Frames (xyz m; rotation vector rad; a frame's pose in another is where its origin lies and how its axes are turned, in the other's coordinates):
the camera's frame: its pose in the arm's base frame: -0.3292 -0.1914 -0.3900 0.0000 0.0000 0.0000
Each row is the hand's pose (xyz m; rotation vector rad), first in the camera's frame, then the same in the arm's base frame.
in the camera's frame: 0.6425 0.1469 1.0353 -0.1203 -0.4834 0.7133
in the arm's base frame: 0.3133 -0.0445 0.6453 -0.1203 -0.4834 0.7133
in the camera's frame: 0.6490 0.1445 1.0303 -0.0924 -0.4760 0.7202
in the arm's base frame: 0.3198 -0.0469 0.6403 -0.0924 -0.4760 0.7202
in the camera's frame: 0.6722 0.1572 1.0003 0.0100 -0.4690 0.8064
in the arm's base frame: 0.3430 -0.0342 0.6103 0.0100 -0.4690 0.8064
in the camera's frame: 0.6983 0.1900 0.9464 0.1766 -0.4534 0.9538
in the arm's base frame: 0.3691 -0.0014 0.5564 0.1766 -0.4534 0.9538
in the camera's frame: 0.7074 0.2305 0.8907 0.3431 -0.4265 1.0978
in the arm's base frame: 0.3782 0.0391 0.5007 0.3431 -0.4265 1.0978
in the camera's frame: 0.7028 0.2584 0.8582 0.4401 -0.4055 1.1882
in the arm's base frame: 0.3736 0.0670 0.4682 0.4401 -0.4055 1.1882
